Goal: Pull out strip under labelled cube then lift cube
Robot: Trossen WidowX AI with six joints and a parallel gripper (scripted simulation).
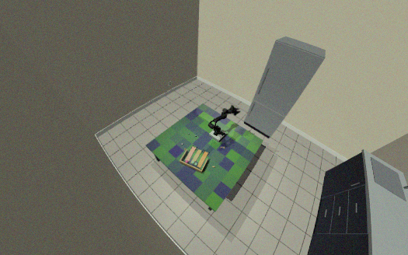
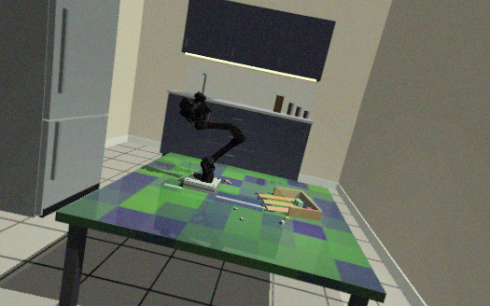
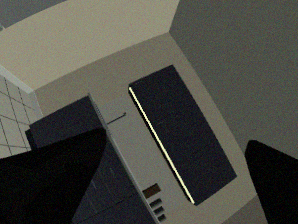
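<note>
My gripper tip is 660 mm short of the orange-dotted strip, 110 mm to the left of it and 500 mm above it.
</note>
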